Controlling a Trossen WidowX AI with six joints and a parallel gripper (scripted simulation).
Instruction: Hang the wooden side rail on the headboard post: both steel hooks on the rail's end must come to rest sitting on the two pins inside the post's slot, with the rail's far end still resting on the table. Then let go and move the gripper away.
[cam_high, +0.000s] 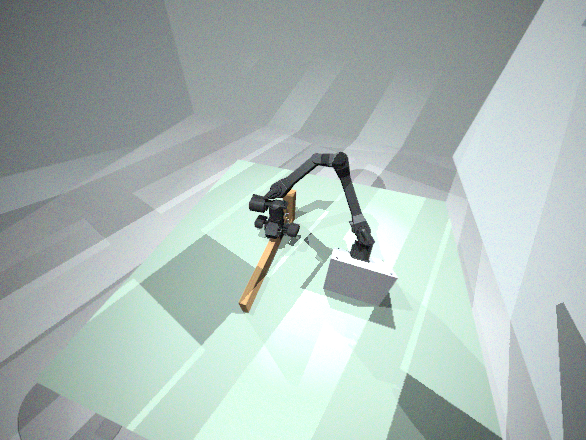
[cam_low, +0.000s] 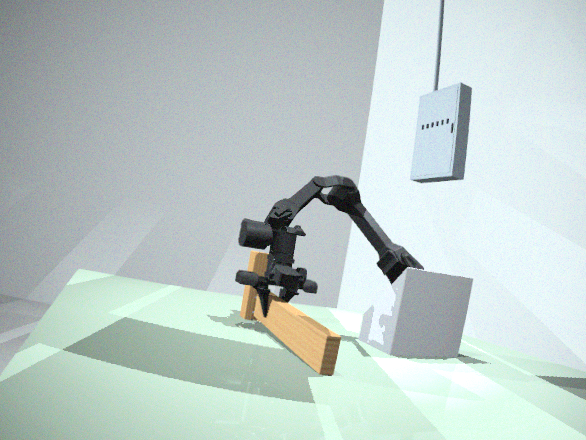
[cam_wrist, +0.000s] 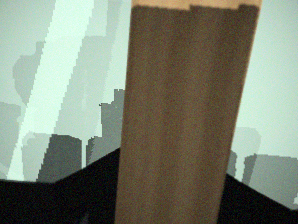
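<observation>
The headboard post is 10 mm behind my gripper tip, 150 mm to the right of it and 40 mm above it.
</observation>
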